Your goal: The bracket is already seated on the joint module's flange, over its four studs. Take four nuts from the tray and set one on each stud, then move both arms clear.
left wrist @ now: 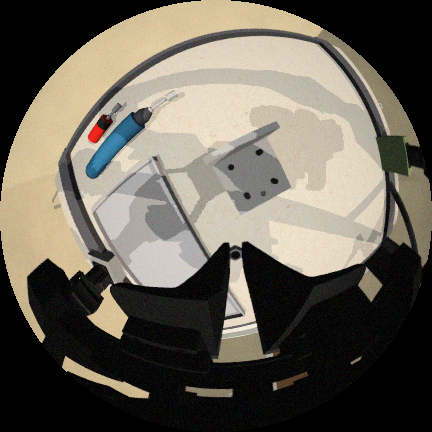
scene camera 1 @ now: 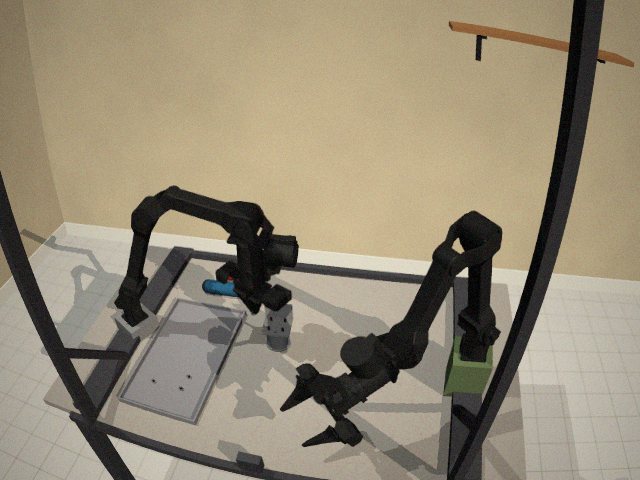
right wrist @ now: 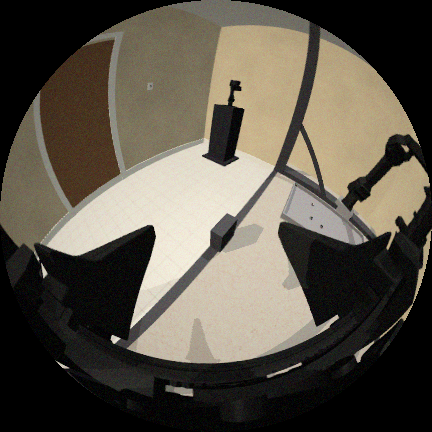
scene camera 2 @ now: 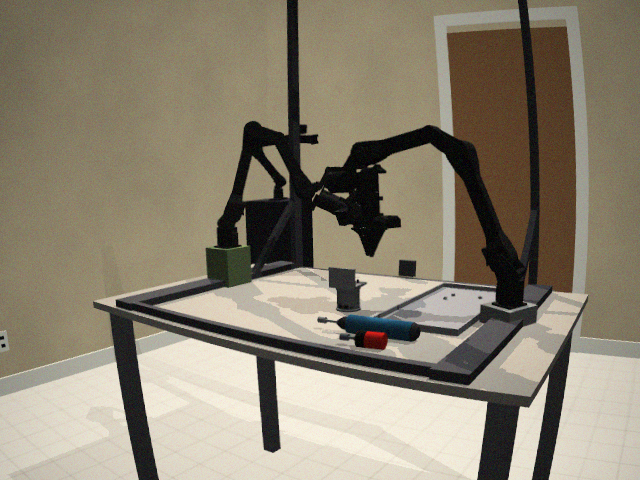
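Pixels of known places: left gripper, between the fingertips: (left wrist: 234, 247) (scene camera 1: 254, 312) (scene camera 2: 369, 255); right gripper, between the fingertips: (scene camera 1: 291, 428) (right wrist: 217, 230); left arm's base, origin of its link: (left wrist: 102, 272) (scene camera 1: 134, 316) (right wrist: 346, 204) (scene camera 2: 509, 304); right arm's base, origin of its link: (scene camera 1: 473, 352) (scene camera 2: 227, 246).
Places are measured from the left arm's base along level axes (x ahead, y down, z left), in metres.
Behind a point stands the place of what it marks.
Note:
The bracket (scene camera 1: 278, 324) @(x 0.342, y -0.024, z 0.240 m) (scene camera 2: 341, 277) @(x 0.322, y -0.045, z 0.265 m) (left wrist: 252, 175) @(x 0.342, y -0.024, z 0.233 m) sits on the joint module (scene camera 1: 277, 343) @(x 0.360, y 0.014, z 0.213 m) (scene camera 2: 347, 299) @(x 0.318, y 0.010, z 0.251 m), its upright plate at one edge; dark stud ends show on its flat face. My left gripper (scene camera 1: 254, 310) @(x 0.321, y -0.090, z 0.184 m) (scene camera 2: 370, 254) @(x 0.321, y -0.090, z 0.184 m) (left wrist: 234, 247) @(x 0.321, y -0.090, z 0.184 m) is shut on a nut (left wrist: 235, 254) @(x 0.322, y -0.093, z 0.180 m), held at the fingertips. It is above the table, higher than the bracket and to its right in scene camera 2. Three loose nuts (scene camera 1: 180, 388) @(x 0.277, y 0.033, z -0.061 m) (scene camera 2: 453, 295) @(x 0.274, y 0.036, z -0.057 m) (right wrist: 311, 218) @(x 0.281, y 0.034, z -0.055 m) lie in the tray (scene camera 1: 180, 341) @(x 0.142, y 0.038, z 0.055 m) (scene camera 2: 439, 312) @(x 0.167, y 0.039, z 0.080 m) (left wrist: 160, 260) @(x 0.186, y 0.038, z 0.059 m). My right gripper (scene camera 1: 293, 427) @(x 0.635, y -0.123, z -0.043 m) (right wrist: 217, 230) @(x 0.635, y -0.123, z -0.043 m) is wide open and empty, away from the bracket.
A blue tool (scene camera 1: 219, 287) @(x 0.082, y 0.008, z 0.269 m) (scene camera 2: 382, 327) @(x 0.077, y 0.014, z 0.306 m) (left wrist: 117, 145) @(x 0.128, y 0.014, z 0.291 m) and a red tool (scene camera 2: 374, 339) @(x 0.029, y 0.018, z 0.356 m) (left wrist: 100, 128) @(x 0.063, y 0.018, z 0.344 m) lie beyond the tray in scene camera 1. A dark block (scene camera 1: 249, 459) @(x 0.574, y -0.013, z -0.114 m) (scene camera 2: 407, 267) @(x 0.559, y 0.006, z -0.103 m) (right wrist: 223, 232) @(x 0.580, y -0.015, z -0.097 m) stands at the frame's edge. Dark frame posts (scene camera 1: 573, 129) @(x 0.947, y -0.740, z 0.077 m) rise around the table.

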